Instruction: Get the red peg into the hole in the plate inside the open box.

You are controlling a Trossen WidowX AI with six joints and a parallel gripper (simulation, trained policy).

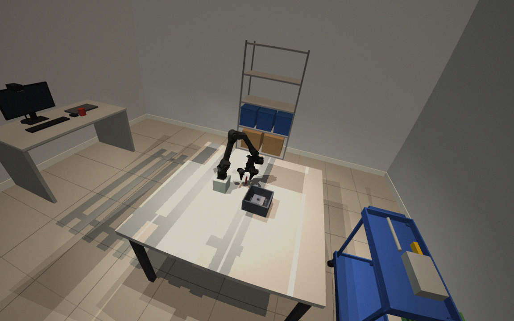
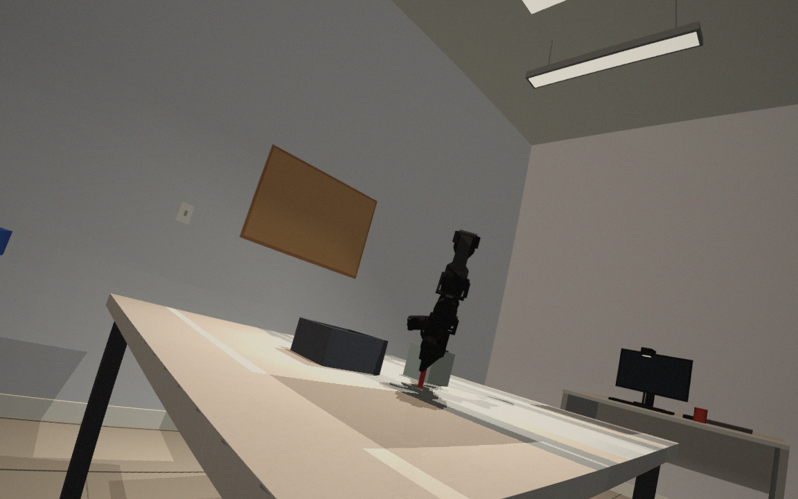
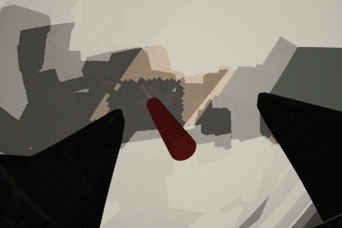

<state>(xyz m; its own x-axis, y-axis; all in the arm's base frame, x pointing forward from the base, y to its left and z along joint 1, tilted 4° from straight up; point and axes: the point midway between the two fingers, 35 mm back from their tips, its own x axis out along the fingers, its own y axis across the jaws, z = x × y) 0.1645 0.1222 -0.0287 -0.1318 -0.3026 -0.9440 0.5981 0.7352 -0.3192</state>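
The red peg lies 20 mm to the left of my gripper tip and 20 mm below it. Round my gripper tip: dark box: 170 mm ahead, 170 mm to the right, 30 mm below; then plate: 170 mm ahead, 170 mm to the right, 10 mm below.
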